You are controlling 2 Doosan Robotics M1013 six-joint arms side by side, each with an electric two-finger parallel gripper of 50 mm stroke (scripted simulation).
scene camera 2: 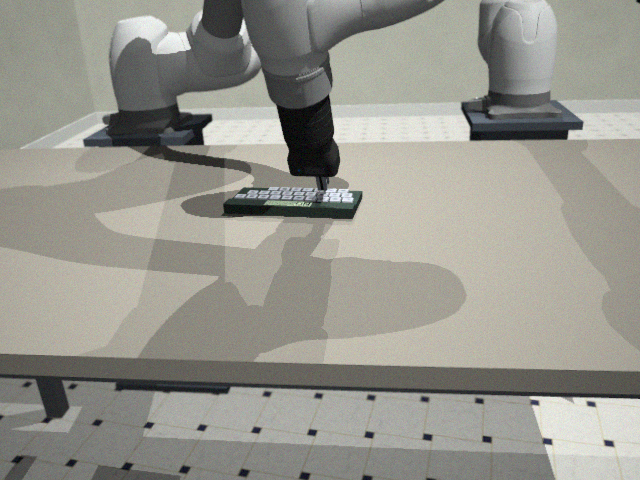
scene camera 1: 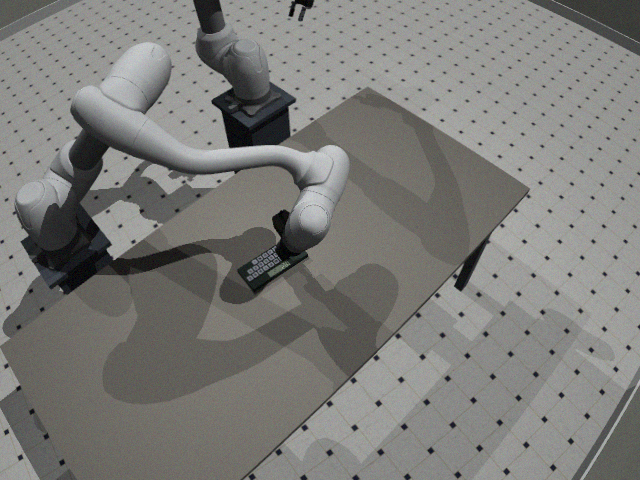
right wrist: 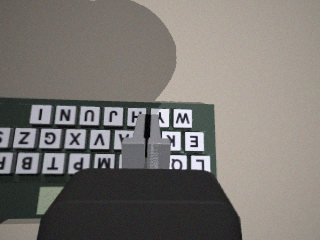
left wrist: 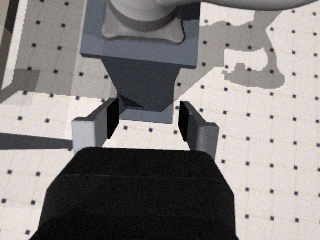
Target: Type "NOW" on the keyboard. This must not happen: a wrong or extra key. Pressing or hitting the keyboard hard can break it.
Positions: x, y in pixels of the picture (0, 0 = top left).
Scene:
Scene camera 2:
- my right gripper: 323, 186
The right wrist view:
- my right gripper: 148, 127
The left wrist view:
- my left gripper: 149, 112

